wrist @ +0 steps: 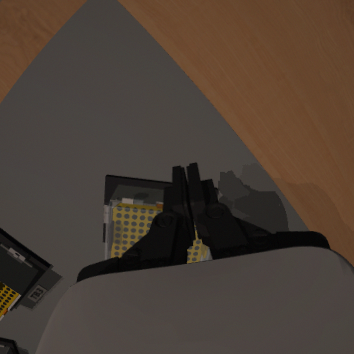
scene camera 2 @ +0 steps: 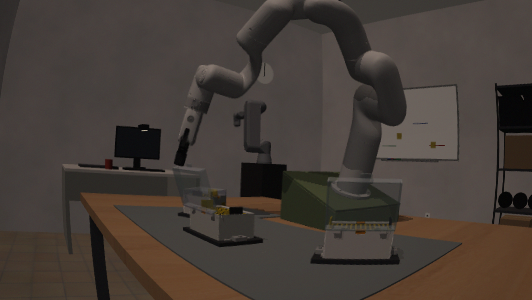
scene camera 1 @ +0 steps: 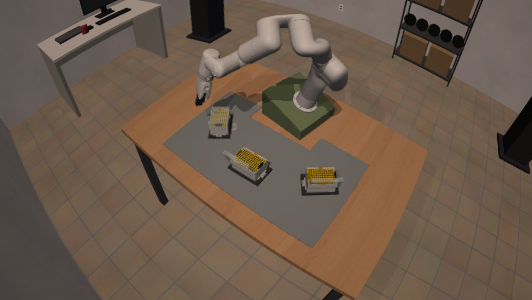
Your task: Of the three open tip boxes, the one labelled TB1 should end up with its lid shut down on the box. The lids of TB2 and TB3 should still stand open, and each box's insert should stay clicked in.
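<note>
My gripper is shut and empty, raised just left of the far-left tip box. That box's clear lid lies down over its yellow insert; I cannot tell whether it is fully seated, and its label is unreadable. The middle box has its lid standing open; the label beside it reads TB3. The right box has its lid upright; its label is hidden. The yellow inserts sit inside the boxes.
The boxes stand on black bases on a grey mat on the wooden table. The green block under the arm's base stands at the back. The TB3 box's raised lid stands between the middle and far-left boxes in scene camera 2.
</note>
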